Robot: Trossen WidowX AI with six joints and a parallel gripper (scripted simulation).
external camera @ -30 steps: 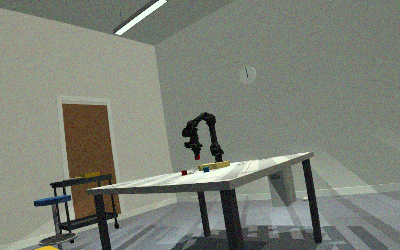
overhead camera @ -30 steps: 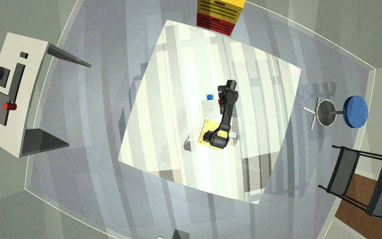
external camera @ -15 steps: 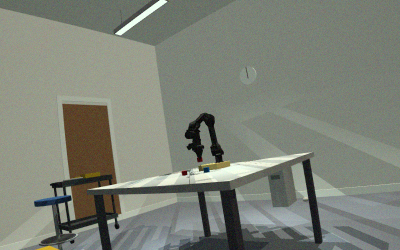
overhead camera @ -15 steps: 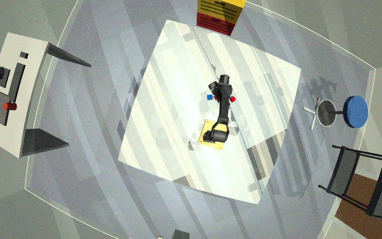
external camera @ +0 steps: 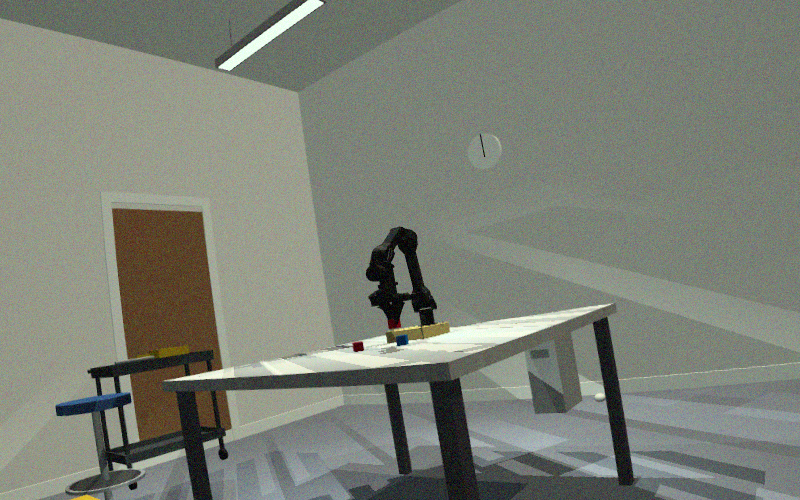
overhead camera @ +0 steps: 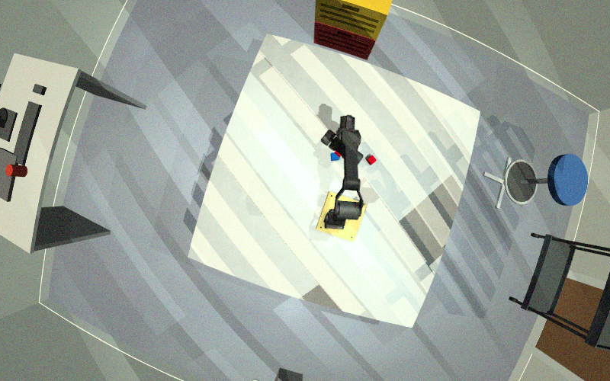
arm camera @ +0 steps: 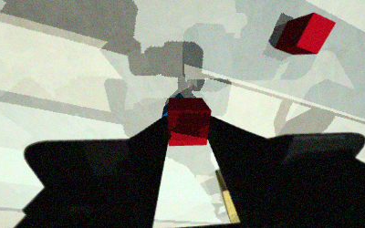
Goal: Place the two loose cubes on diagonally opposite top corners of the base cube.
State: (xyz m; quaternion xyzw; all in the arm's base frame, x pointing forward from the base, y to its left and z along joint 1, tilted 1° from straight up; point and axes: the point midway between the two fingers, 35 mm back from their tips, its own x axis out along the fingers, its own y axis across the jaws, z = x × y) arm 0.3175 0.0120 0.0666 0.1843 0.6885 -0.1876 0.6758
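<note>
Now: gripper tip 20 mm past the blue base cube, 10 mm to the right of it and 60 mm above it.
</note>
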